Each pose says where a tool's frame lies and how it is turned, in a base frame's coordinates. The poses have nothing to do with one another.
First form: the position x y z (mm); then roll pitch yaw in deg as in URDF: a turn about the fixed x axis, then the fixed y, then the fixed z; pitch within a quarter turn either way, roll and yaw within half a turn.
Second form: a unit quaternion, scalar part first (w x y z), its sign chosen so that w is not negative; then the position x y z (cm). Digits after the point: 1 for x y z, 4 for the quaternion.
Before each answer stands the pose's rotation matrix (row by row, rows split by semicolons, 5 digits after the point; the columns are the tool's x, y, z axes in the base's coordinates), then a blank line. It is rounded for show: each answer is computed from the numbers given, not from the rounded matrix.
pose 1, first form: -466 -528 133 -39.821 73.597 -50.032
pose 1, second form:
0.18140 0.19402 0.96408; -0.21643 0.96419 -0.15332; -0.95930 -0.18084 0.21689

0.7685 -0.0090 0.6257 -0.1335 -46.6 -52.8 13.3
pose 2, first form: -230 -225 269 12.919 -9.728 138.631
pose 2, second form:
-0.73968 -0.61583 0.27136; 0.65140 -0.75644 0.05894; 0.16897 0.22036 0.96067

0.3408 0.1184 0.0751 0.9296 -23.0 -22.5 26.9
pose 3, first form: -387 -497 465 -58.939 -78.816 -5.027
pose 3, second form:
0.19321 0.88233 -0.42914; -0.01700 0.44033 0.89768; 0.98101 -0.16615 0.10007

0.6583 -0.4040 -0.5355 -0.3415 -38.7 -49.7 46.5
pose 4, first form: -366 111 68 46.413 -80.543 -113.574
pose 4, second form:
-0.06571 0.91766 -0.39189; -0.15059 0.37912 0.91301; 0.98641 0.11901 0.11328

0.5972 -0.3324 -0.5770 -0.4472 -36.6 11.1 6.8
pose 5, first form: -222 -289 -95 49.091 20.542 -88.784
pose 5, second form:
0.01987 0.66034 -0.75070; -0.93620 -0.25123 -0.24577; -0.35089 0.70770 0.61322

0.5878 0.4055 -0.1701 -0.6791 -22.2 -28.9 -9.5
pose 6, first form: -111 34 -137 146.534 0.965 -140.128
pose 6, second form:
-0.76737 -0.54192 -0.34273; -0.64098 0.63429 0.43223; -0.01684 0.55136 -0.83409

0.0906 0.3288 -0.8994 -0.2734 -11.1 3.4 -13.7
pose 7, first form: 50 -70 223 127.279 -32.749 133.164
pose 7, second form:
-0.57535 0.73625 0.35623; 0.61346 0.10039 0.78332; 0.54096 0.66922 -0.50942

0.0625 -0.4565 -0.7391 -0.4913 5.0 -7.0 22.3
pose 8, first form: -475 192 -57 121.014 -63.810 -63.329
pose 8, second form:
0.19811 -0.80563 -0.55832; -0.39439 0.45595 -0.79785; 0.89734 0.37825 -0.22740

0.5972 0.4923 -0.6094 0.1721 -47.5 19.2 -5.7
